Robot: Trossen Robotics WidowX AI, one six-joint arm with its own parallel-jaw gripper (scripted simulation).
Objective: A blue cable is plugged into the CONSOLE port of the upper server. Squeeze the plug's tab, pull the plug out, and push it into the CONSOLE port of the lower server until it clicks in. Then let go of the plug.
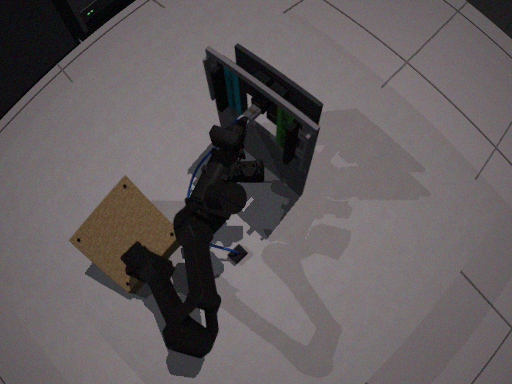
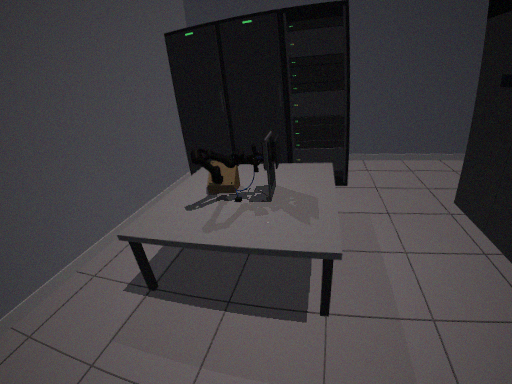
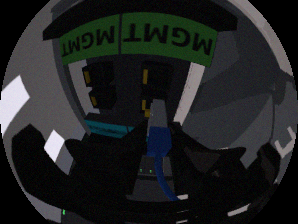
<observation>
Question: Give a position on a plug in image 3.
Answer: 159, 139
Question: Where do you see a server panel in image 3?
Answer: At 239, 76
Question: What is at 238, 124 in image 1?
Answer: The gripper.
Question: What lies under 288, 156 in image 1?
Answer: A server panel.
</observation>
